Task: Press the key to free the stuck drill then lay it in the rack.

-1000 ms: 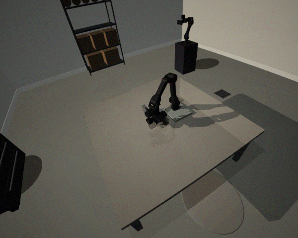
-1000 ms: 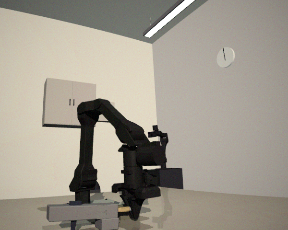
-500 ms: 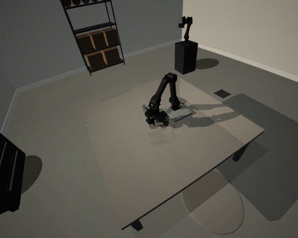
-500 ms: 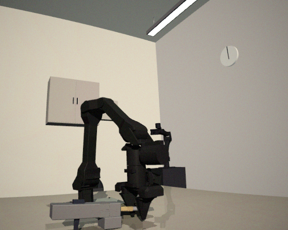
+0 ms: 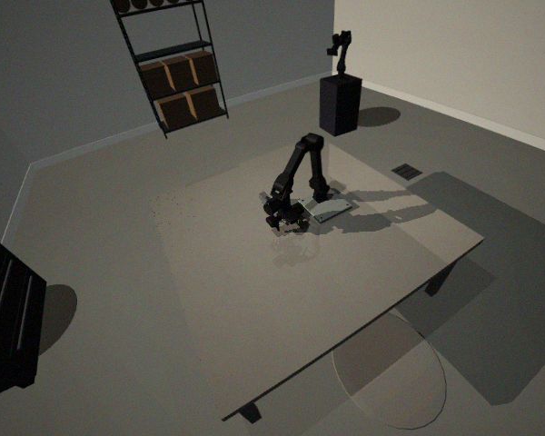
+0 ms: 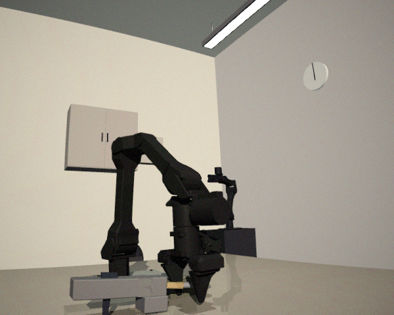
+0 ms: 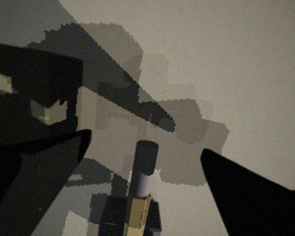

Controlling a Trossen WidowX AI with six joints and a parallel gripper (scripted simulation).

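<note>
The tan drill is 5 cm to the right of my gripper tip and 4 cm above it. From my gripper tip the other things lie so: rack 8 cm behind, 1 cm to the left, 1 cm above; dark key 2 cm ahead, 18 cm to the right, 4 cm above; long grey housing block 1 cm ahead, 15 cm to the right, 4 cm above.
</note>
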